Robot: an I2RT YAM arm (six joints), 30 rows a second.
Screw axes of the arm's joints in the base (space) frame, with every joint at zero. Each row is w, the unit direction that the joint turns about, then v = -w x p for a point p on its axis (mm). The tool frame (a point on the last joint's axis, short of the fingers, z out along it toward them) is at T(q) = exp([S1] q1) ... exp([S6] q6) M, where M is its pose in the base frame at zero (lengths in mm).
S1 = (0, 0, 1, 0, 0, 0)
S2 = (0, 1, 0, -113.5, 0, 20)
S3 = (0, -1, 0, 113.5, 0, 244)
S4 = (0, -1, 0, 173.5, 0, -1)
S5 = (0, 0, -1, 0, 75, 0)
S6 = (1, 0, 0, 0, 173.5, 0)
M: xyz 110.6 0 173.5 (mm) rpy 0 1.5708 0 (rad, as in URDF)
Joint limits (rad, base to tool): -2.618..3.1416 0..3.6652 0..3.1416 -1.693..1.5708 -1.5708..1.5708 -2.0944..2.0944
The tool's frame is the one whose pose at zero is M.
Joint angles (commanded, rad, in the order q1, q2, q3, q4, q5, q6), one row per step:
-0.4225 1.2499 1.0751 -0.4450 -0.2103 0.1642
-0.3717 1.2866 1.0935 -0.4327 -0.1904 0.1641
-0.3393 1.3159 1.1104 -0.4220 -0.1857 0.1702
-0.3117 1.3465 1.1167 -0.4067 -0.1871 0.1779
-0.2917 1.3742 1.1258 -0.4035 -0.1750 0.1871
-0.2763 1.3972 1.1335 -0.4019 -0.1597 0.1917
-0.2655 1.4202 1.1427 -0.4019 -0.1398 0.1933
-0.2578 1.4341 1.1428 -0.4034 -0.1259 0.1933
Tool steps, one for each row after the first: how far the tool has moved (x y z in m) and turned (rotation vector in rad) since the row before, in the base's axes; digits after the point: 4 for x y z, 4 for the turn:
0.0135 0.0091 -0.0023 -0.0085 0.0100 0.0347
0.0100 0.0061 -0.0012 0.0030 0.0019 0.0251
0.0095 0.0055 -0.0050 0.0099 0.0077 0.0243
0.0075 0.0036 -0.0046 0.0050 0.0163 0.0049
0.0060 0.0027 -0.0040 -0.0015 0.0155 0.0005
0.0055 0.0013 -0.0037 -0.0070 0.0165 -0.0058
0.0029 0.0013 -0.0043 -0.0046 0.0171 -0.0030

